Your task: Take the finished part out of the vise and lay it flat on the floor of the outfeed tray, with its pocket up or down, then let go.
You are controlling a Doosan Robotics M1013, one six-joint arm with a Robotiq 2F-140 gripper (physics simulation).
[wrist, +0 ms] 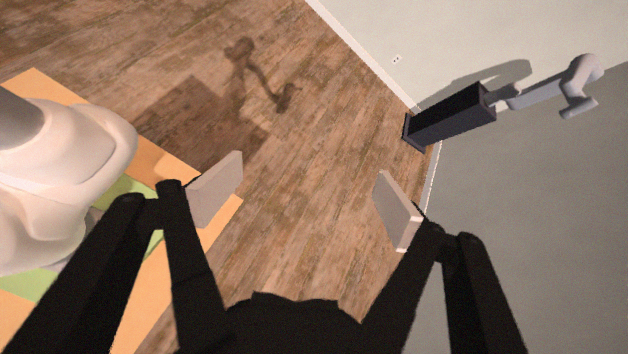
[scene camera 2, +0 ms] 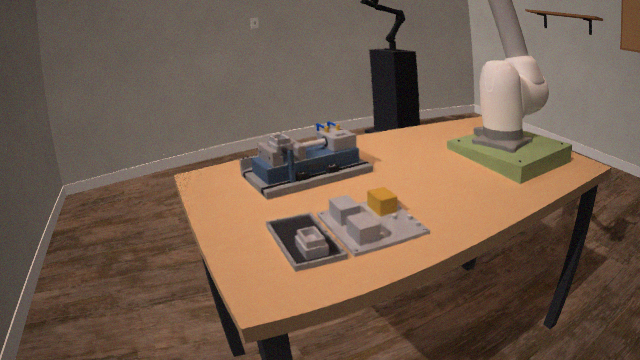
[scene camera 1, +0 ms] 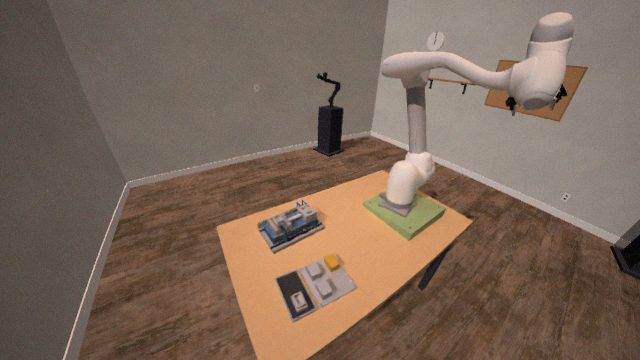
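Where they show: gripper, fingertip midpoint: (wrist: 309, 174) (scene camera 1: 531, 110); arm's base at its link origin: (wrist: 61, 233) (scene camera 2: 503, 142) (scene camera 1: 397, 204).
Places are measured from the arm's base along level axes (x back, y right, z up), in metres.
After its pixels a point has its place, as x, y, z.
Note:
The finished part (scene camera 2: 279, 140) {-0.656, 0.288, 0.071} is light grey and sits at the top of the vise jaws, at the left end of the blue and grey vise (scene camera 1: 298, 226) {-0.572, 0.247, 0.018} (scene camera 2: 310, 162) {-0.598, 0.246, 0.009}. The outfeed tray (scene camera 1: 288, 284) {-0.778, 0.058, -0.037} (scene camera 2: 287, 231) {-0.789, 0.059, -0.037} is a dark-floored tray with a grey rim, at the near left of the table. Another light grey part (scene camera 1: 299, 301) {-0.795, -0.034, -0.016} (scene camera 2: 312, 242) {-0.807, -0.056, -0.004} lies in it, pocket up in scene camera 2. My gripper (scene camera 1: 533, 107) {0.219, -0.404, 0.631} (wrist: 309, 174) {0.219, -0.404, 0.631} is open and empty, high up and far to the right of the vise and tray. It is out of frame in scene camera 2.
A grey plate (scene camera 1: 344, 286) {-0.618, -0.102, -0.035} (scene camera 2: 407, 234) {-0.628, -0.117, -0.035} beside the tray bears two grey blocks and a yellow block (scene camera 1: 332, 262) {-0.591, -0.005, 0.001} (scene camera 2: 382, 201) {-0.608, -0.021, -0.002}. Blue handles stand at the vise's right end. The arm's base stands on a green slab (scene camera 1: 425, 220) {-0.034, -0.186, 0.014} (scene camera 2: 545, 167) {-0.035, -0.202, -0.023} at the table's right.

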